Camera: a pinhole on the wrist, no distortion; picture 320 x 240 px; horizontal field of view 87.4 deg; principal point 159.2 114.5 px. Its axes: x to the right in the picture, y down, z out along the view. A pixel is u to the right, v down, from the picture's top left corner.
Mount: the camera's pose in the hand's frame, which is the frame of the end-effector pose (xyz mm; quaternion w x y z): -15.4 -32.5 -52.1 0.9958 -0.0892 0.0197 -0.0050
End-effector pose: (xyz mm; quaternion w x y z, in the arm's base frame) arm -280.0 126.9 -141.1 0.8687 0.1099 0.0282 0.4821
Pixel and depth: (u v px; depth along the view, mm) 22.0 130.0 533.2
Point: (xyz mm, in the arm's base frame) -532.1 -255.2 327.6
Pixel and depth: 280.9 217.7 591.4
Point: -329.4 642.3 413.3
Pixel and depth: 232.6 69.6 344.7
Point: -101.0 170.9 143.2
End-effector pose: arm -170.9 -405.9 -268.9 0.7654 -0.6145 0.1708 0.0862
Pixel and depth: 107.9 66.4 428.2
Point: -204.0 -29.2 -78.2
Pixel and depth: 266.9 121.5 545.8
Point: 205.0 38.2 -387.9
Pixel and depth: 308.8 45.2 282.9
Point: 130.1 -218.3 -223.7
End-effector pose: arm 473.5 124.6 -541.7 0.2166 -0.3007 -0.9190 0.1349
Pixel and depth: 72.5 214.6 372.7
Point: 603.7 174.2 -944.5
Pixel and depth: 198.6 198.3 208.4
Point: 431.7 218.4 -683.6
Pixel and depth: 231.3 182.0 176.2
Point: 407.0 206.6 -637.6
